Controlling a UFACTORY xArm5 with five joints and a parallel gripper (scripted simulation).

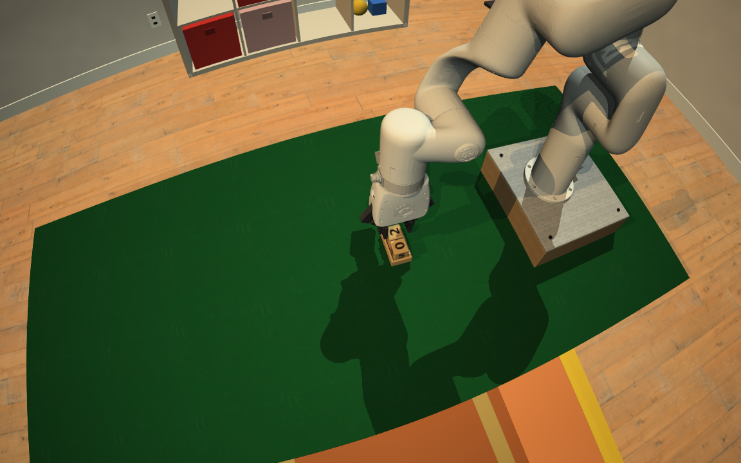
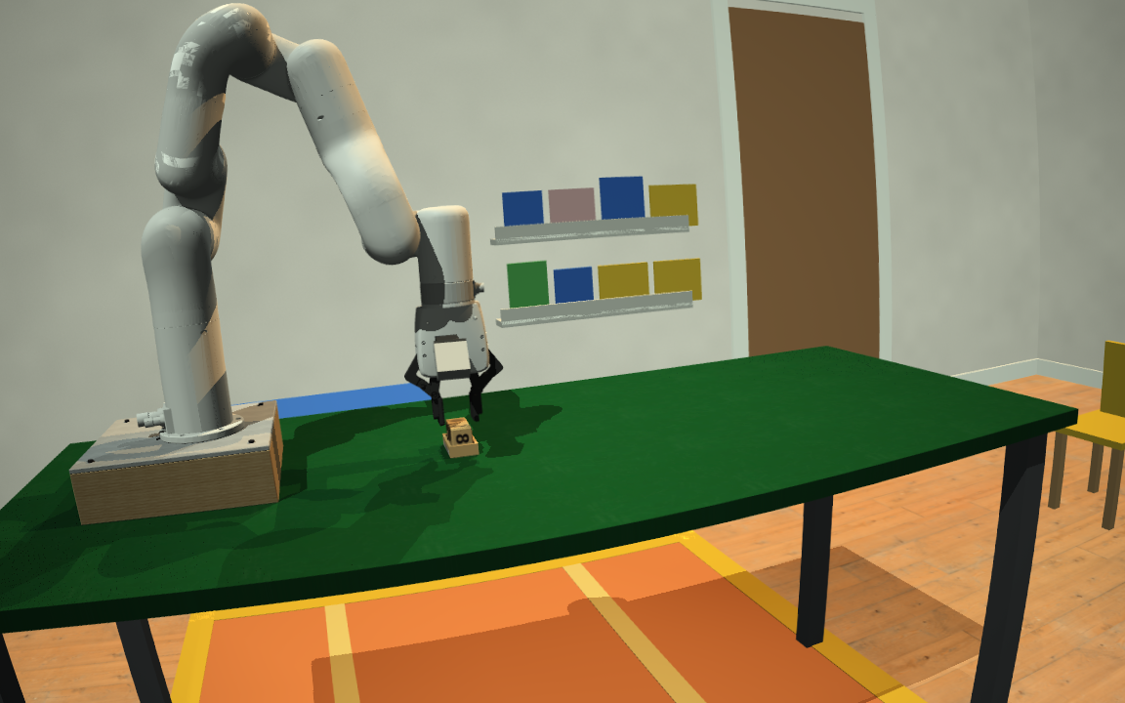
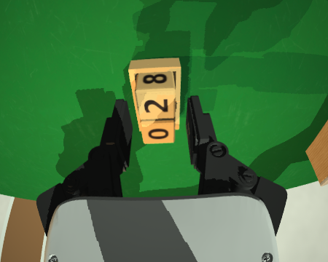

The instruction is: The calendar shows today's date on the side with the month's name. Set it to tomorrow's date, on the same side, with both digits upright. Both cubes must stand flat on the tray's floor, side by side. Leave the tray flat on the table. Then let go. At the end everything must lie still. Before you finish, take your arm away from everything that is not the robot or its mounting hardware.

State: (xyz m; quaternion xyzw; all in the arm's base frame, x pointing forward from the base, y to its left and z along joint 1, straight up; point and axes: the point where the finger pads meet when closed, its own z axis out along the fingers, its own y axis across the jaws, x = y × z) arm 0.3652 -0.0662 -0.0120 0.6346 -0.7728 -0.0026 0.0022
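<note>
My hand is 20 mm to the right of the wooden tray and 60 mm above it. From my hand the other things lie so: date cube: 10 mm ahead, 30 mm to the left, 40 mm below.
</note>
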